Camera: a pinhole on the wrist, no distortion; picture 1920 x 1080 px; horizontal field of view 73.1 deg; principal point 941.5 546.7 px. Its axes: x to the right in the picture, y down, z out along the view. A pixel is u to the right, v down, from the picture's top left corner.
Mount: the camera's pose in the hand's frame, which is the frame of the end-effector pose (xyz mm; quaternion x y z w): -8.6 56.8 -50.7 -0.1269 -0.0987 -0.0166 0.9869
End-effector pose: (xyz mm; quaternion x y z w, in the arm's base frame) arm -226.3 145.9 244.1 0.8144 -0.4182 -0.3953 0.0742
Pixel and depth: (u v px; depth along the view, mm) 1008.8 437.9 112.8
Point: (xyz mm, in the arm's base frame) -324.4 128.2 252.6
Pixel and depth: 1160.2 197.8 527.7
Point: -624.0 240.0 -54.7
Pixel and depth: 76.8 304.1 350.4
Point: -560.1 373.1 291.6
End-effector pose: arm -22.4 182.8 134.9 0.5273 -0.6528 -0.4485 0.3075
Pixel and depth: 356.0 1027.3 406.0
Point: -311.4 511.6 326.2
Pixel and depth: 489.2 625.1 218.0
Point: -162.9 343.5 201.7
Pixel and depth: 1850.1 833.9 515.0
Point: -629.9 75.9 188.7
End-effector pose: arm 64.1 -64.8 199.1 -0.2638 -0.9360 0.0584 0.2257
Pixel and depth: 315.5 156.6 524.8
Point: 162.9 -217.8 -341.5
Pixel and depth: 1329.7 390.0 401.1
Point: -72.6 48.9 -140.3
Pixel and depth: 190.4 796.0 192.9
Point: 201.0 -21.6 16.8
